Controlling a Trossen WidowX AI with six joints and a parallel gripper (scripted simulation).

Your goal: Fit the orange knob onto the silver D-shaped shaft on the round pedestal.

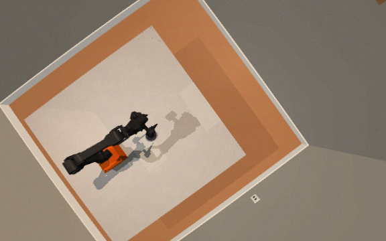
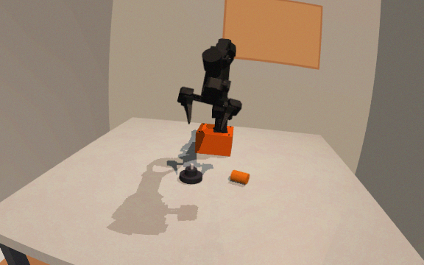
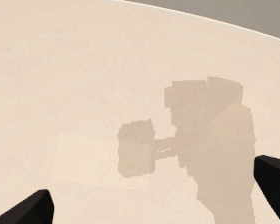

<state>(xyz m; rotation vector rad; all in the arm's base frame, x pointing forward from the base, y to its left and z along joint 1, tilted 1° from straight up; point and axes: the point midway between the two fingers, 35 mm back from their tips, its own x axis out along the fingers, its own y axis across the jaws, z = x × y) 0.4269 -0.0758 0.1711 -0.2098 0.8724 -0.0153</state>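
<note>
My gripper tip is now 22 cm above the orange knob, 15 cm to the right of it and 12 cm past it. From my gripper tip the other things lie so: round dark pedestal 21 cm below, 14 cm behind, 4 cm to the right.
</note>
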